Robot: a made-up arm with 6 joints.
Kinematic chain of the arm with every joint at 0, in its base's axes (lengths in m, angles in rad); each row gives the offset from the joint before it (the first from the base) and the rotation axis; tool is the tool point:
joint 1: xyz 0 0 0.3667 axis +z
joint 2: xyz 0 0 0 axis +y
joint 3: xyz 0 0 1.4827 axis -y
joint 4: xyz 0 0 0 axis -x
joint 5: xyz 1.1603 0 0 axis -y
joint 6: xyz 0 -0.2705 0 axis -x
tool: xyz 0 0 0
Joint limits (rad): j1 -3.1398..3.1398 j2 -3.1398..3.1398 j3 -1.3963..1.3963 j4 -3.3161..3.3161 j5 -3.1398..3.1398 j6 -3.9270..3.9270
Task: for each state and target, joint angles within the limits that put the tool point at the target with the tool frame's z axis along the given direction. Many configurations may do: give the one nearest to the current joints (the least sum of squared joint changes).
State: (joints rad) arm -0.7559 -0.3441 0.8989 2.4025 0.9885 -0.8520
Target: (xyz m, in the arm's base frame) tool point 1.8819 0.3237 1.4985 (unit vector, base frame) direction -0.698 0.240 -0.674
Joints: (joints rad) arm 0.0282 0.5226 0.3870 3.1268 0.6598 -0.2511
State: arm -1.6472 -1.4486 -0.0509 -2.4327 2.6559 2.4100
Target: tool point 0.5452 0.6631 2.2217 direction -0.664 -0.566 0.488
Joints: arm -1.9541 -1.0174 0.2339 -2.8324 2.3346 2.9317
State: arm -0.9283 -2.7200 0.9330 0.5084 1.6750 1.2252
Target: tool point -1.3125 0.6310 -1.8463 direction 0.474 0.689 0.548
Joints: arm -0.6179 -2.6459 1.2933 0.4280 1.5957 1.1773
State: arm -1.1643 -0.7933 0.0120 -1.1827 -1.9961 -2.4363
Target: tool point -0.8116 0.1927 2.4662 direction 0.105 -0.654 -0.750
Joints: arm -0.4093 -0.8679 0.6313 -0.9997 -1.9018 -2.4396
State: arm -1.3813 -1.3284 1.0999 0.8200 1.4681 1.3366
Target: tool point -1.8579 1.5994 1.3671 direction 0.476 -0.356 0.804
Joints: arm -0.7191 -1.3089 1.0602 1.4956 1.3629 1.7109
